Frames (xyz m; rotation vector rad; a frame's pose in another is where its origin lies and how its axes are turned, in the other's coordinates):
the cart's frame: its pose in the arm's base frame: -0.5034 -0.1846 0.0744 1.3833 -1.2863 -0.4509
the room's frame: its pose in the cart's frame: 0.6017 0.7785 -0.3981 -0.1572 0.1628 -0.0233
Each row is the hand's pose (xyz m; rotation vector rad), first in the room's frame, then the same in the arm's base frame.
Working: the room's frame: its pose in the arm's base frame: -0.3023 -0.3378 1.1053 1.2768 -1.0806 -0.4366

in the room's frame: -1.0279 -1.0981 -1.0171 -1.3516 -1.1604 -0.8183
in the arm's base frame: 0.3707 0.7000 -0.2240 0.0294 -0.7118 -2.2456
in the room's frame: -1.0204 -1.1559 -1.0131 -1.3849 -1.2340 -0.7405
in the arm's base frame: 0.3874 0.6749 -0.2741 -0.0661 -0.7882 -2.2437
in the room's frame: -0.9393 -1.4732 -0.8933 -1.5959 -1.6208 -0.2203
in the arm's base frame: 0.4165 0.4522 -0.5409 -0.6928 -1.1794 -2.1240
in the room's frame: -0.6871 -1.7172 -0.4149 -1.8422 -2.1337 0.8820
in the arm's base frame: 0.2069 -0.0789 -0.7021 -1.8355 -1.6295 -1.5280
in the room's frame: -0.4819 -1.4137 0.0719 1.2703 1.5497 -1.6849
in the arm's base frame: -0.1878 -0.4163 -0.3836 2.5927 1.5383 0.2755
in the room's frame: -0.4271 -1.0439 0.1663 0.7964 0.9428 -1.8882
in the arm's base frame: -0.3459 -0.4018 -0.0322 2.5521 1.1744 -0.6073
